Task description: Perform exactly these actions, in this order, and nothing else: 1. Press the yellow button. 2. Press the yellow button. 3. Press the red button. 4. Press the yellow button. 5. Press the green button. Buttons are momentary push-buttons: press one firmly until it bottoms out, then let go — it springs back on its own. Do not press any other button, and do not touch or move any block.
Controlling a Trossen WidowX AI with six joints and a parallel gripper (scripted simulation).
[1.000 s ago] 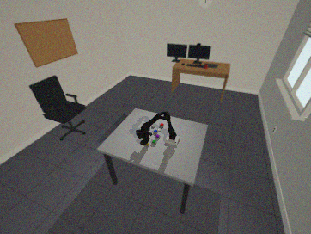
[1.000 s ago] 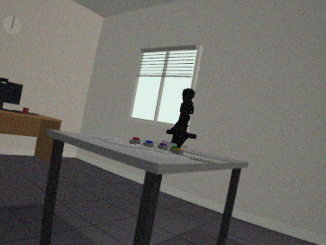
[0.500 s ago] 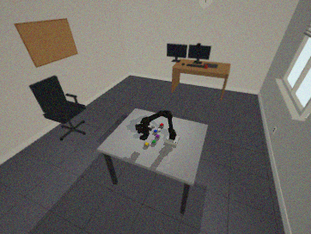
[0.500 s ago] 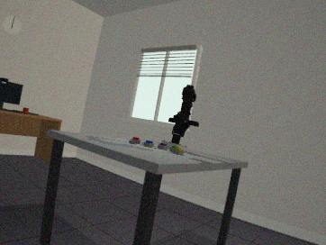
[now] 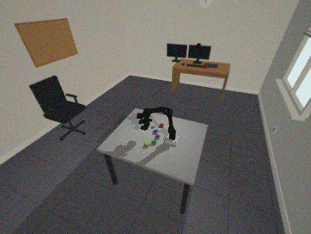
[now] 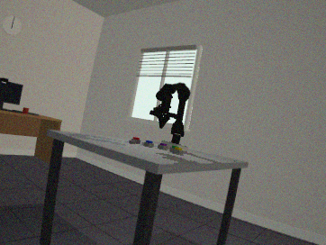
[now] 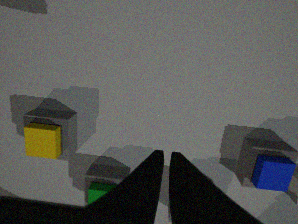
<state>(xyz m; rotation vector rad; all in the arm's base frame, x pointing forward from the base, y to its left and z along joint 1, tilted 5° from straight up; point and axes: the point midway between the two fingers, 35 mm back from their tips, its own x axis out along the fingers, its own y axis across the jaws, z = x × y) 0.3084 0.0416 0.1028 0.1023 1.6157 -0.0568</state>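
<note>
Now: the red button 260 mm to the right of my gripper tip, 110 mm behind it and 100 mm below it. From my gripper tip the other things lie so: purple button (120 mm behind, 100 mm below, 30 mm to the right); then green button (110 mm behind, 100 mm below, 60 mm to the left); then yellow button (120 mm to the left, 100 mm below, 40 mm behind).
</note>
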